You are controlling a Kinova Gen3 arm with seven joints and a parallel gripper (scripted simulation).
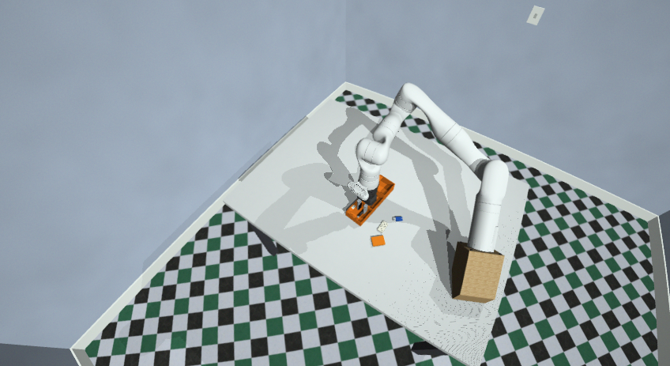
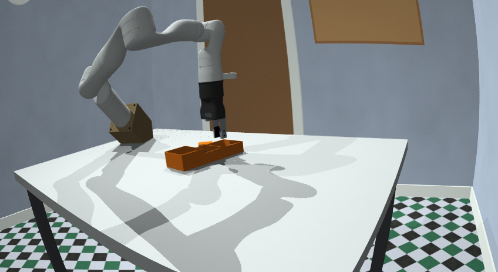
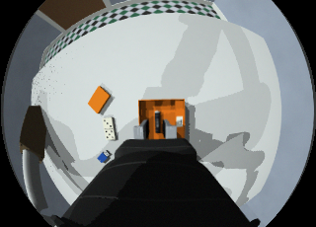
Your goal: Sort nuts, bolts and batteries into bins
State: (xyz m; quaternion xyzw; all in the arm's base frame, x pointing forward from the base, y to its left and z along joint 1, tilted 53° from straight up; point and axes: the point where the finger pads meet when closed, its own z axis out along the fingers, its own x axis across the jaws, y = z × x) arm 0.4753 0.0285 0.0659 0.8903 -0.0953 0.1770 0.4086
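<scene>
Now: hand 50 mm above the black cylinder. The rest, counted from my hand: bolt 30 mm behind, 70 mm to the right, 50 mm below; orange bin 20 mm behind, 80 mm to the right, 40 mm below; grey nut 100 mm to the right, 50 mm below.
</scene>
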